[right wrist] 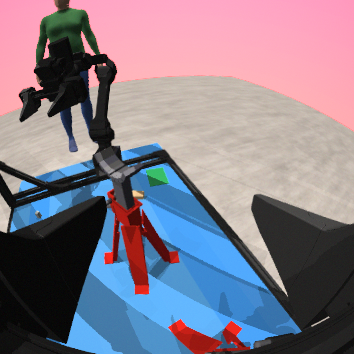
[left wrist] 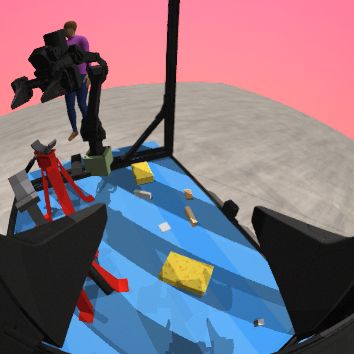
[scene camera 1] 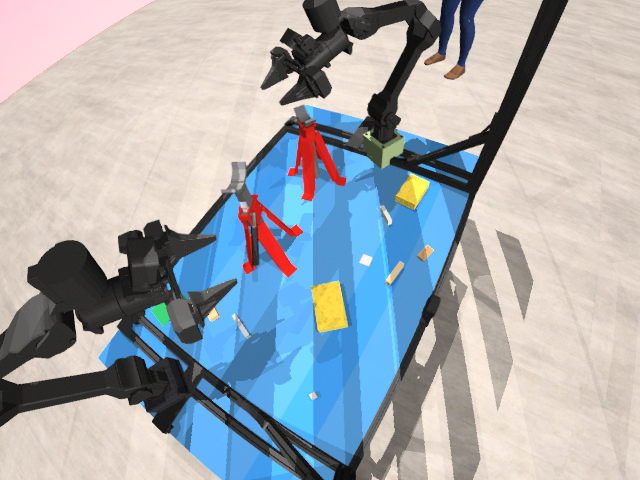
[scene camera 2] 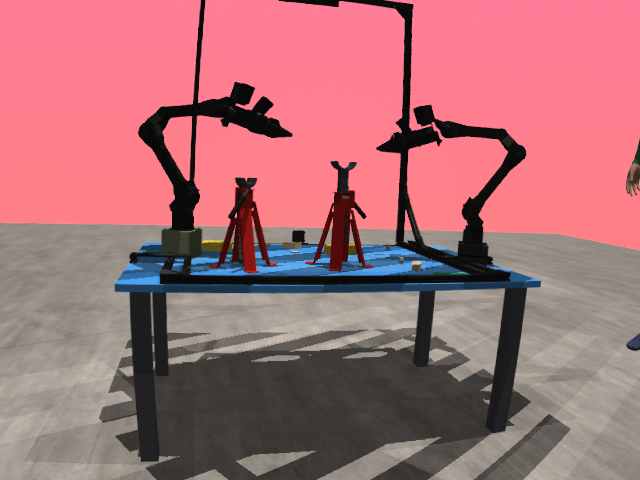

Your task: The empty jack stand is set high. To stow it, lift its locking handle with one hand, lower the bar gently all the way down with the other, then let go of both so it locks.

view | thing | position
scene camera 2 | my left gripper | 378, 149
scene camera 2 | my right gripper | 289, 134
